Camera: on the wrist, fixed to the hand. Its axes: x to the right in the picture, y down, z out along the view.
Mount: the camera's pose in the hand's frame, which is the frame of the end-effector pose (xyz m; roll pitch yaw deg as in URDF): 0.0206 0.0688 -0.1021 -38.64 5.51 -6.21
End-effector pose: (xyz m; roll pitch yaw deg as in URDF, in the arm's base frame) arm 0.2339 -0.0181 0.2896 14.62 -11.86 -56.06
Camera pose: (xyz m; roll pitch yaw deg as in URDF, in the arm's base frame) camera 0.3311 0.0028 0.2141 -23.05 -4.92 -60.66
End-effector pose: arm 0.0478 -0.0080 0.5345 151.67 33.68 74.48
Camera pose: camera 0.0822 0.0707 0.6250 118.43 31.40 83.94
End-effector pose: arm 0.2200 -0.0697 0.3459 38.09 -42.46 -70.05
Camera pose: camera 0.3440 -0.0681 0.3318 0.85 -34.28 -71.82
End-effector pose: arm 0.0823 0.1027 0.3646 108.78 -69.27 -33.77
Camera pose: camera 0.0536 0.2115 0.4186 55.00 -64.20 -17.00
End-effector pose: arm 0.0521 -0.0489 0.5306 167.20 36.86 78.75
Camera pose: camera 0.1124 0.0261 0.6101 133.77 32.53 87.36
